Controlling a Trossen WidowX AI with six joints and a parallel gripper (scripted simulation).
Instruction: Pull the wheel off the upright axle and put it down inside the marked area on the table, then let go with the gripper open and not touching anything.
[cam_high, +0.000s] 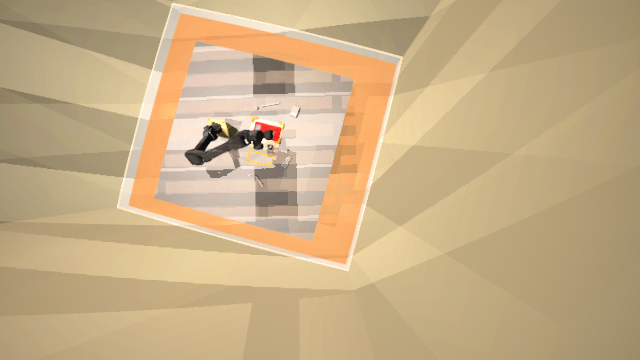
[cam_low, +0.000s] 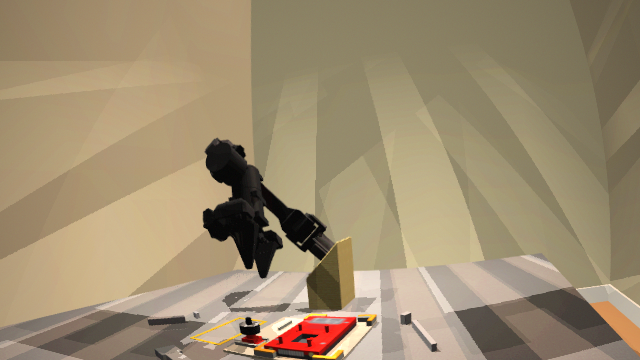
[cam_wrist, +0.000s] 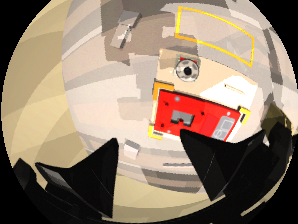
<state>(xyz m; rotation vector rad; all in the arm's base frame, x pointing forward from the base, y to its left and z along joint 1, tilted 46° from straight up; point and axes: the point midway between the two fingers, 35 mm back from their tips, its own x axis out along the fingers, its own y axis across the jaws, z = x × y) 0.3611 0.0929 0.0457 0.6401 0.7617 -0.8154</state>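
My gripper tip is now 120 mm above the black wheel, 50 mm to the left of it and 20 mm past it.
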